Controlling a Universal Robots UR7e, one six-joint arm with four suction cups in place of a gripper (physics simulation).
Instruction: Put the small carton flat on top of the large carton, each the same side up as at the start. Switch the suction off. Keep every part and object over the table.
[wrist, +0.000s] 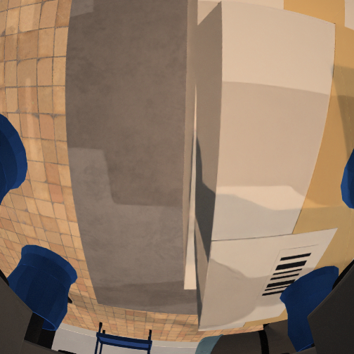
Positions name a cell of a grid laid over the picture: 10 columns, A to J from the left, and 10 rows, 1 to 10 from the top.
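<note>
Small carton (H3) visible, my suction head (B8) too.
</note>
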